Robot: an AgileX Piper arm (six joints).
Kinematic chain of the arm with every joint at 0, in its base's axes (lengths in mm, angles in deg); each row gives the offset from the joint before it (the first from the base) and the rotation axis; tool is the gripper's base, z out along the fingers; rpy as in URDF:
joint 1: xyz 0 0 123 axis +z
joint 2: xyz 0 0 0 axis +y
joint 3: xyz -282.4 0 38.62 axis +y
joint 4: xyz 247.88 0 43.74 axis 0.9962 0 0.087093
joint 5: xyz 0 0 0 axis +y
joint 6: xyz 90.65 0 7.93 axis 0.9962 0 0.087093
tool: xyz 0 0 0 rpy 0 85 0
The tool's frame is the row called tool.
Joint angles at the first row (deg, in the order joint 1, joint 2, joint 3, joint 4, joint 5, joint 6):
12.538 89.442 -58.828 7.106 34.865 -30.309
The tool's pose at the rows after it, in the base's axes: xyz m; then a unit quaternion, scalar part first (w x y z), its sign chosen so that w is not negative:
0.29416, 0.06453, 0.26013, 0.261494, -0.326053, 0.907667, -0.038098
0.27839, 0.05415, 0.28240, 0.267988, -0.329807, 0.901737, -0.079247
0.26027, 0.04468, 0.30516, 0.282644, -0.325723, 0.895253, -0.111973
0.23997, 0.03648, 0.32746, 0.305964, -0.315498, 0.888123, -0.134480
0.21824, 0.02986, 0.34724, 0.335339, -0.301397, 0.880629, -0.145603
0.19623, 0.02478, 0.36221, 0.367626, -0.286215, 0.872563, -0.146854
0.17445, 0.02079, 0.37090, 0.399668, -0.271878, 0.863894, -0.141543
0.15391, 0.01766, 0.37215, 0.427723, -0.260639, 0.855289, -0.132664
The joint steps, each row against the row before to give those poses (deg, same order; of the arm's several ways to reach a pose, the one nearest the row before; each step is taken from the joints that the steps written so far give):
0.000 -4.655 0.034 -7.986 3.503 3.869
0.000 -4.928 0.076 -6.276 3.572 2.758
0.002 -5.245 0.083 -4.398 3.099 1.917
-0.002 -5.467 0.069 -2.677 2.424 1.332
-0.001 -5.453 0.175 -1.128 1.671 0.971
0.000 -5.273 0.631 0.020 0.744 0.798
0.004 -5.177 1.479 0.665 -0.151 0.754
-0.003 -5.057 2.565 1.016 -0.894 0.581

